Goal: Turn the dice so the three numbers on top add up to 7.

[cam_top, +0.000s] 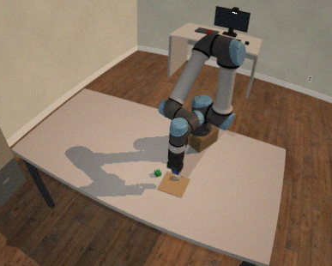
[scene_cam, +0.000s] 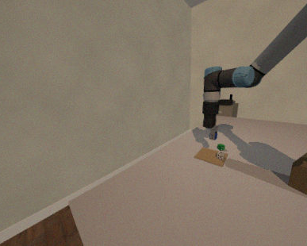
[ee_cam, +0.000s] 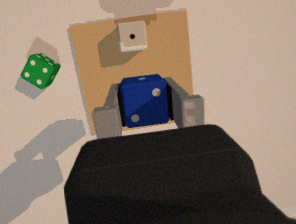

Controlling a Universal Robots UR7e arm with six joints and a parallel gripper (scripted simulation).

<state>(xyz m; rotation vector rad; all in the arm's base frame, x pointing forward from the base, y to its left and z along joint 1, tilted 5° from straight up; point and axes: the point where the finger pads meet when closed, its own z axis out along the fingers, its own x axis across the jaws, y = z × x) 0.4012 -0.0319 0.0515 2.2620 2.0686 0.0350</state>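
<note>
The tan mat is 12 cm below my hand. Round my hand: white die 10 cm below, 5 cm behind; blue die right at my hand; green die 11 cm to the right, 11 cm below, 3 cm behind.
</note>
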